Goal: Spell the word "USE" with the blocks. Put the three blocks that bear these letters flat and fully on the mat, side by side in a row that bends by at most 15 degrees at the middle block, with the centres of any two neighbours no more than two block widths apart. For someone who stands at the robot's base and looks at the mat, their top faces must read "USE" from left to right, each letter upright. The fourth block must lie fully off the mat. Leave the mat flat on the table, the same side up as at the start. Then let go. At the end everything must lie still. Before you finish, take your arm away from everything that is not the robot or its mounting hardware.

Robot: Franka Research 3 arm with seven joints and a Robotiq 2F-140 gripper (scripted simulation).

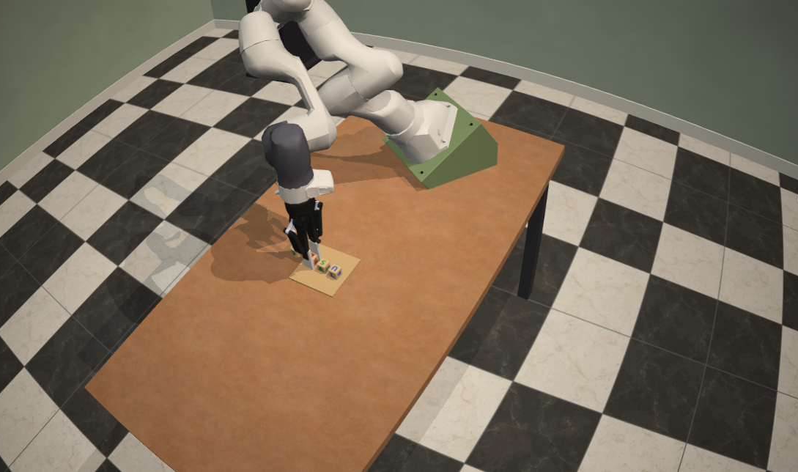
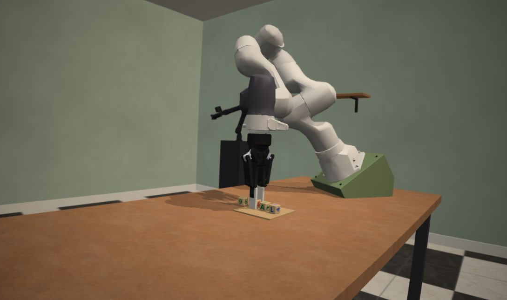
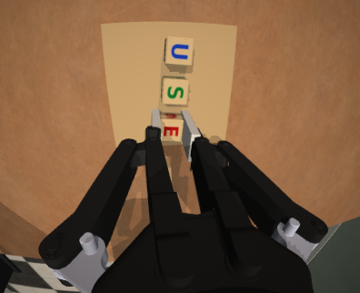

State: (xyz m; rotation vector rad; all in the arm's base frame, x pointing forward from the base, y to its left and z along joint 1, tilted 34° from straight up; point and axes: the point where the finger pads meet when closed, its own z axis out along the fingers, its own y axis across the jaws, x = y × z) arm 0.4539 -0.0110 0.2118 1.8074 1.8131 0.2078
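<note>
Right now my hand is 20 mm above the E block. Round my hand: mat: 40 mm to the left, 40 mm below; then green P block: 70 mm to the right, 30 mm below, 10 mm behind; then S block: 40 mm to the left, 20 mm below.
</note>
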